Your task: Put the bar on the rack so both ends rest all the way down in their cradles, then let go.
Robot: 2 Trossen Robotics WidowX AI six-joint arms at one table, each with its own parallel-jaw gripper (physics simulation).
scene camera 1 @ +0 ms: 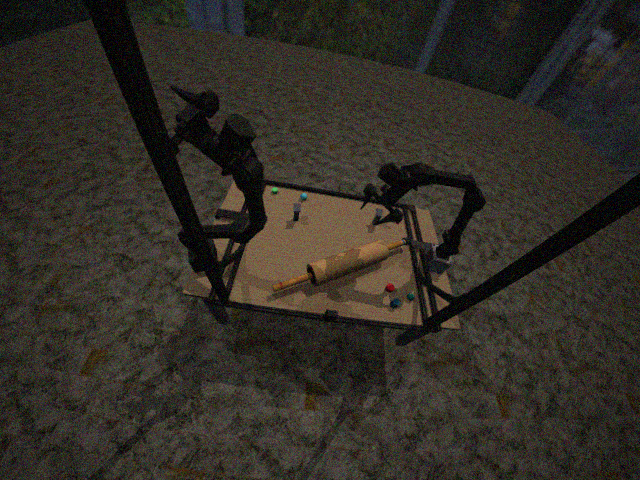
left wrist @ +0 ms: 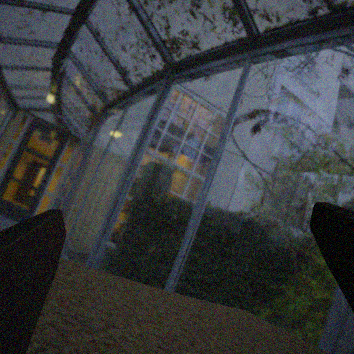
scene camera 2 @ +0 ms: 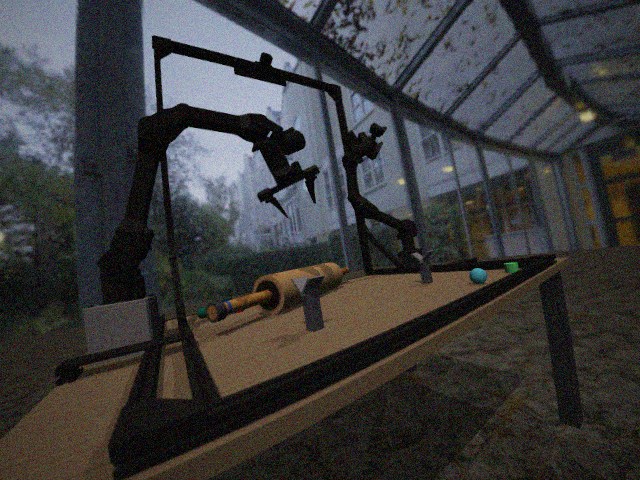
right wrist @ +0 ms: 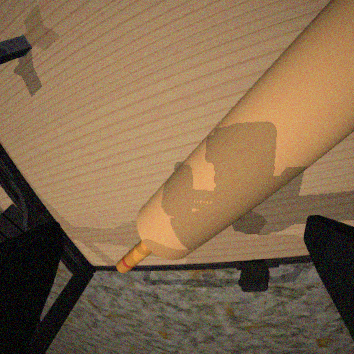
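Pixels of known places: left gripper, fingertip midpoint: (scene camera 1: 157,100) (left wrist: 191,219) (scene camera 2: 384,134); right gripper, fingertip midpoint: (scene camera 1: 368,216) (scene camera 2: 301,210) (right wrist: 185,232); left arm's base at its link origin: (scene camera 2: 409,250); right arm's base at its link origin: (scene camera 1: 442,253) (scene camera 2: 124,301).
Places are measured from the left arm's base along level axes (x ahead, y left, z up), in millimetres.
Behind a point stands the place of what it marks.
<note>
The bar, a wooden rolling pin (scene camera 1: 351,261) @[x 603, y -205, z 5 mm] (scene camera 2: 330,272) @[x 516, y -146, z -23 mm] (right wrist: 240,170) @[x 616, y -172, z 9 mm] with thin handles, lies diagonally on the table, off the rack. The rack is two separate grey cradles, one (scene camera 1: 296,210) @[x 449, y 133, z 1 mm] (scene camera 2: 425,271) @[x 472, y 159, z -57 mm] at the left in scene camera 1 and one (scene camera 1: 378,214) @[x 884, y 45, z -21 mm] (scene camera 2: 312,304) @[x 896, y 52, z -47 mm] at the right; part of a cradle (right wrist: 15,48) @[x 469, y 146, z -64 mm] shows in the right wrist view. My left gripper (scene camera 1: 175,116) (scene camera 2: 381,140) @[x 38, y -3, z 591 mm] (left wrist: 191,219) @[x 38, y -3, z 591 mm] is open and empty, raised high and facing away from the table. My right gripper (scene camera 1: 370,214) @[x 673, y -110, z 178 mm] (scene camera 2: 300,208) @[x 673, y -110, z 178 mm] (right wrist: 185,232) @[x 673, y -110, z 178 mm] is open and empty, above the table and pointing down.
A red ball (scene camera 1: 389,287) @[x 762, y -341, z -69 mm], a blue piece (scene camera 1: 395,302) @[x 745, y -417, z -54 mm] and a teal piece (scene camera 1: 410,296) @[x 836, y -410, z -63 mm] lie near the bar. A light blue ball (scene camera 1: 303,196) @[x 536, y 285, z -61 mm] (scene camera 2: 478,275) @[x 560, y 298, z -70 mm] and a green cylinder (scene camera 1: 274,190) @[x 389, y 367, z -69 mm] (scene camera 2: 511,267) @[x 411, y 376, z -79 mm] lie near the far edge in scene camera 1. Black frame rails border the table.
</note>
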